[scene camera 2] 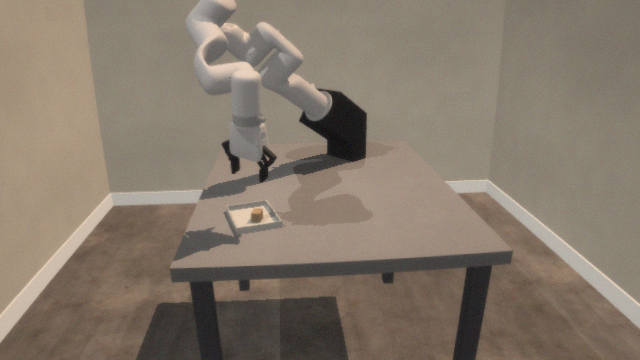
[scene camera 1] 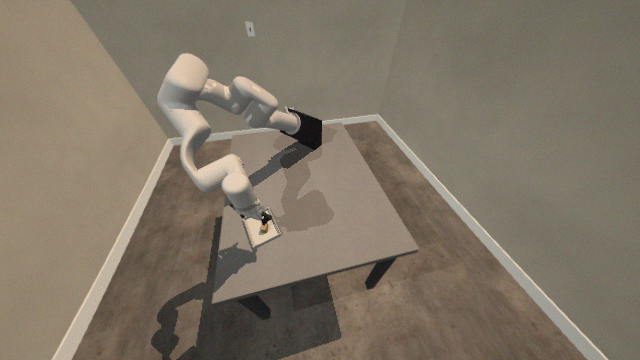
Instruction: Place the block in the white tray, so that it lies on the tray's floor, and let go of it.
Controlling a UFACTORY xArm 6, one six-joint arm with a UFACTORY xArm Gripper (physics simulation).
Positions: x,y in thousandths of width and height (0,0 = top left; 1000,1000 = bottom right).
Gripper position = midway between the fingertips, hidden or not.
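Scene camera 2 shows my gripper (scene camera 2: 390,490) and a white tray (scene camera 2: 376,596).
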